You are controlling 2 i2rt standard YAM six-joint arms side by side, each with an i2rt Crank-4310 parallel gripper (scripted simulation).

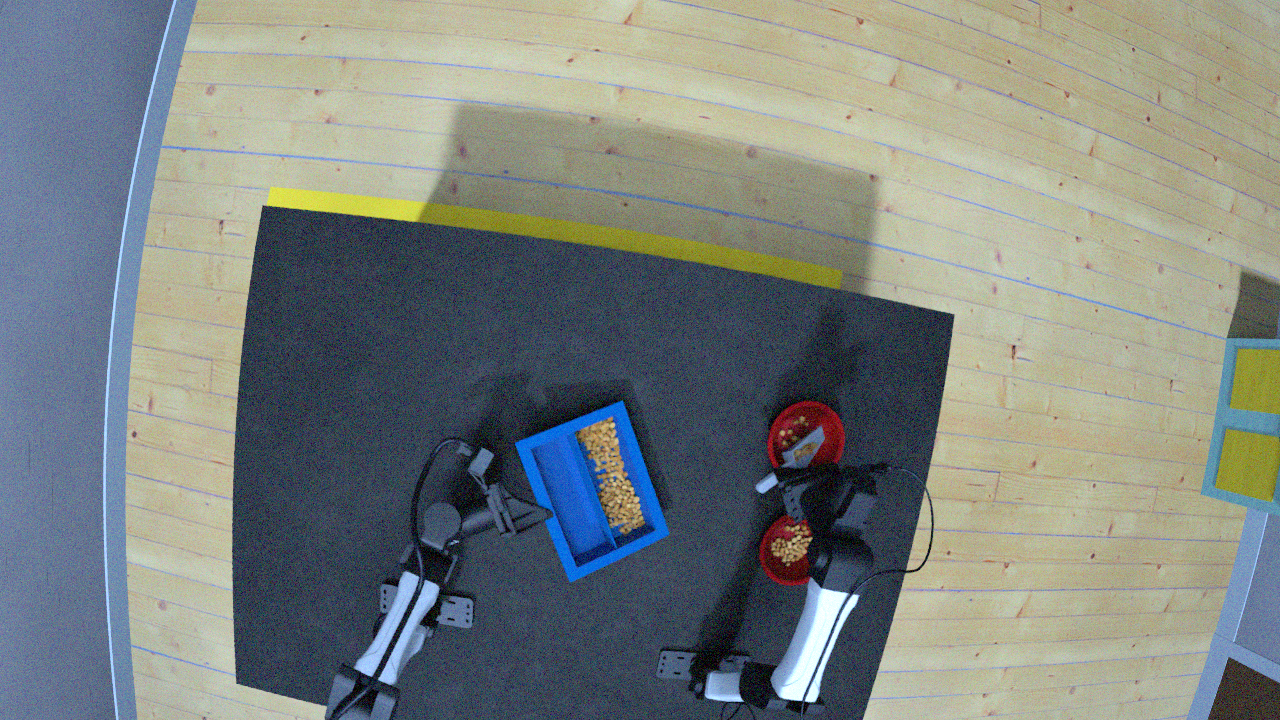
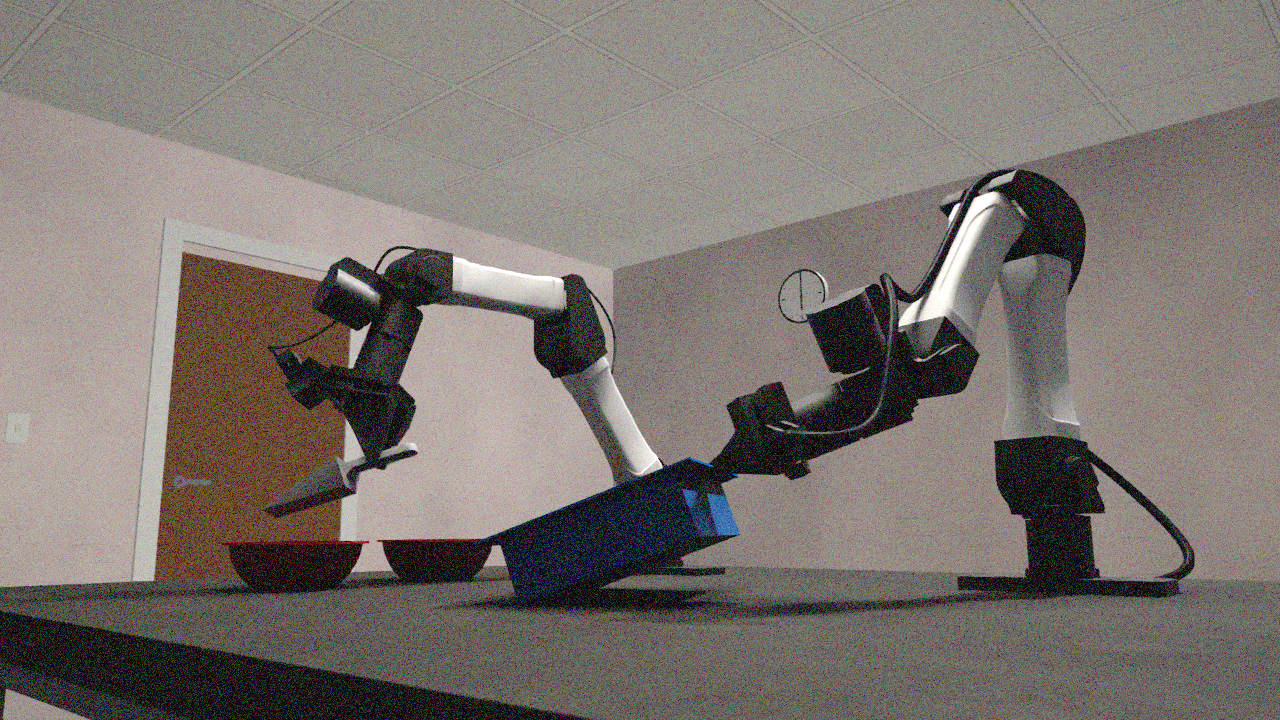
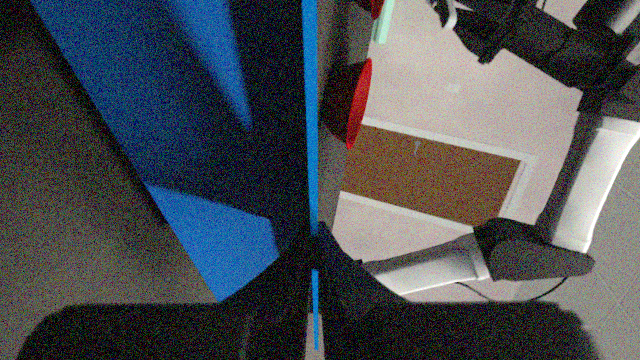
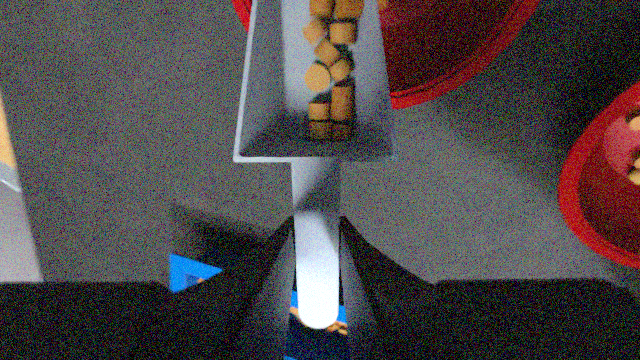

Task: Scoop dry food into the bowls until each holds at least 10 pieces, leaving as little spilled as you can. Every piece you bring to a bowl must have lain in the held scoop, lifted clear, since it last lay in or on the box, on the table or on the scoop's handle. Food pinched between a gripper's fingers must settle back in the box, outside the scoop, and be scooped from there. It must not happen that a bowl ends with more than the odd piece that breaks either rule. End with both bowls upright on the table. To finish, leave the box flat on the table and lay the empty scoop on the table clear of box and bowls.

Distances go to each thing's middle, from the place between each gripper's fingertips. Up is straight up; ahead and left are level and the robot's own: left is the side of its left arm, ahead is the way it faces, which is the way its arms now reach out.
Labels:
Right now my left hand (image 2: 702, 475) is 50 mm short of the blue box (image 2: 669, 513), 70 mm to the left of it and 50 mm above it.
Right now the blue box is 30 cm to the left of my right hand (image 2: 375, 465), 12 cm behind it and 8 cm below it.

